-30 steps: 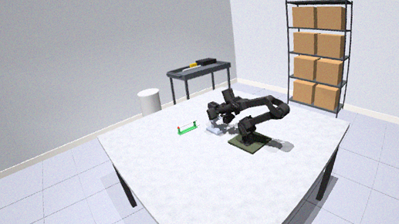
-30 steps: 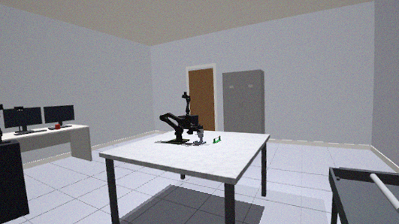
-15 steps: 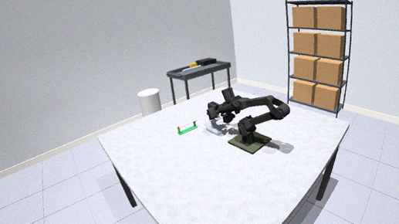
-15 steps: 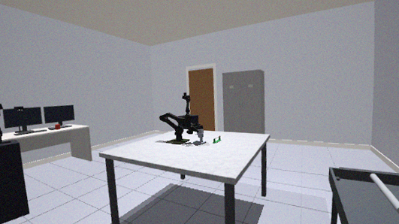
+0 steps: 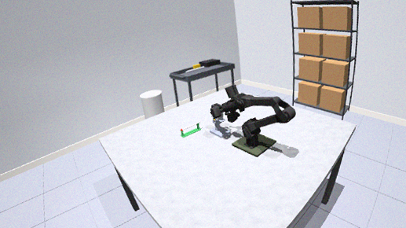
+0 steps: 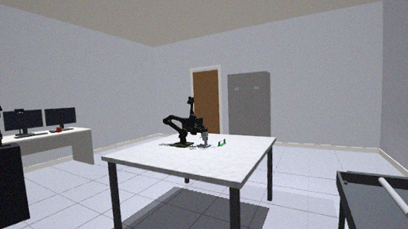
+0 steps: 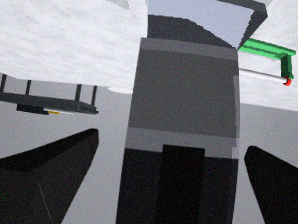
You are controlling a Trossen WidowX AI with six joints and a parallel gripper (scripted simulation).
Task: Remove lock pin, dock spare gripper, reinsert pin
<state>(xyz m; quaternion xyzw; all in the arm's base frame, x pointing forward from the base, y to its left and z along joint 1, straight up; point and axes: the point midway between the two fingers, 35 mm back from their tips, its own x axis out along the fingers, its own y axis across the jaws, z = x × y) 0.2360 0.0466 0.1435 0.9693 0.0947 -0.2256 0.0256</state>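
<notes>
My gripper tip is 2 cm above the spare gripper. From my gripper tip the other things lie so: mount 9 cm below, 1 cm behind; then green holder 14 cm to the left, 12 cm below, 10 cm ahead.
</notes>
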